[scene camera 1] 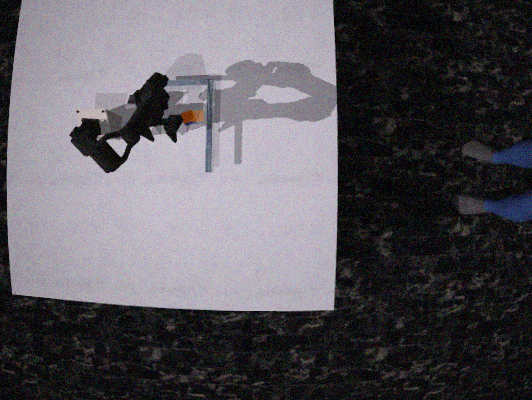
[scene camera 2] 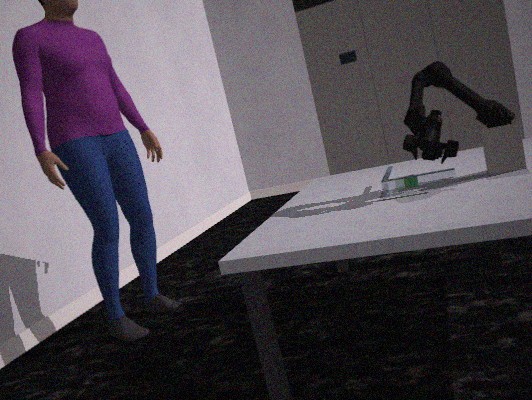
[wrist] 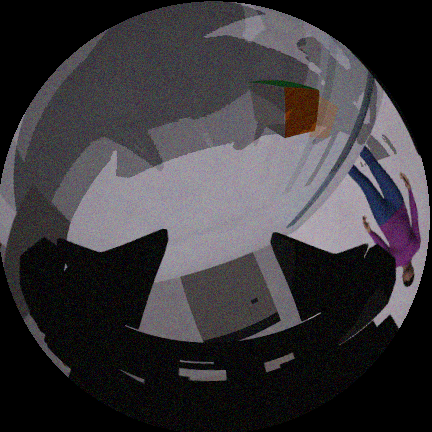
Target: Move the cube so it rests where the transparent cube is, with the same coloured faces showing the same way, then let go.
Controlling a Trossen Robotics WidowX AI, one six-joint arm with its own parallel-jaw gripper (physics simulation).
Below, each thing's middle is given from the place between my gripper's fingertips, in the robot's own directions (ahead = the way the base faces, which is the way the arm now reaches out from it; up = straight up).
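Scene:
The L-shaped frame (scene camera 2: 392,187) is what I measure from: my hand is 40 mm above it, 60 mm to the right of it and 30 mm short of it.

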